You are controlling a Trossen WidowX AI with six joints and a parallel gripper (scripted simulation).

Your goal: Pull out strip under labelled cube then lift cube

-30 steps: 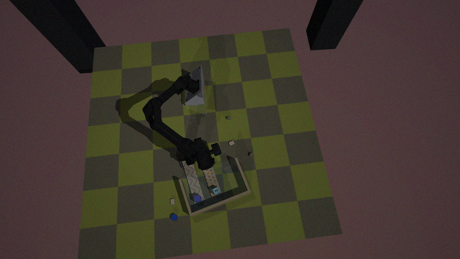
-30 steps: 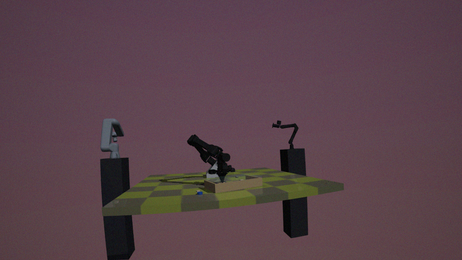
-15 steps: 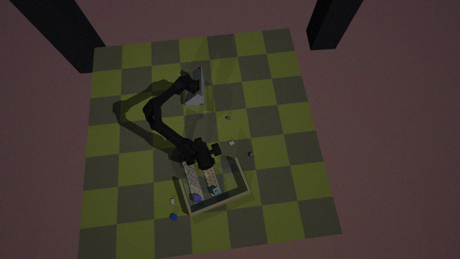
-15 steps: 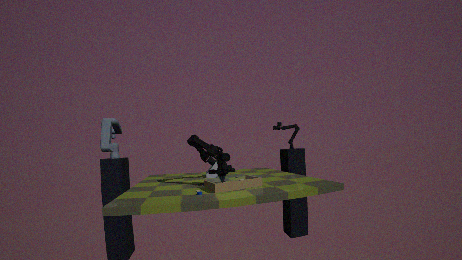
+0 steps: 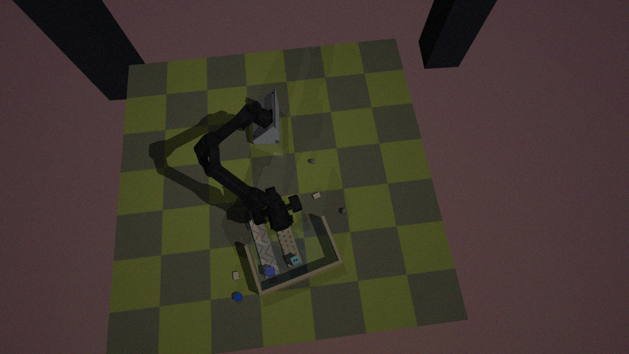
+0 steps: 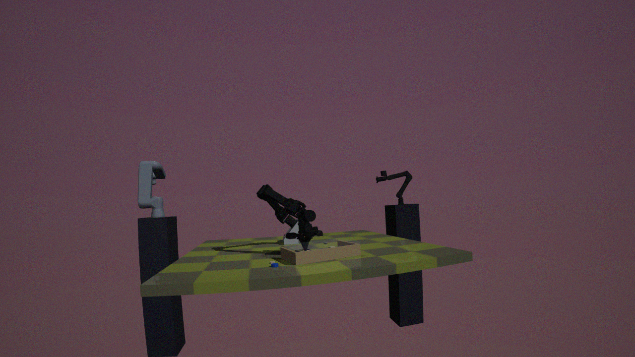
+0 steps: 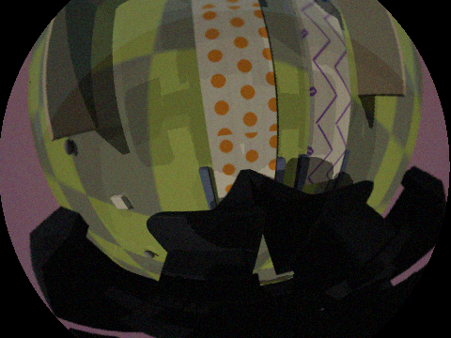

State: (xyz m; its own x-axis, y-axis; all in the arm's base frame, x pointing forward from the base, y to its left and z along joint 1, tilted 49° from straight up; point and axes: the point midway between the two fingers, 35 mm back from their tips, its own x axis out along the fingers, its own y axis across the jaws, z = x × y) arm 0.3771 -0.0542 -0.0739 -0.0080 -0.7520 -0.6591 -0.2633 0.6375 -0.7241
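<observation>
My gripper tip is 90 mm short of the dotted strip and 20 mm to the right of it. From my gripper tip the other things lie so: blue disc (300 mm ahead, 160 mm to the right); then labelled cube (180 mm ahead, 60 mm to the left, 10 mm above).
</observation>
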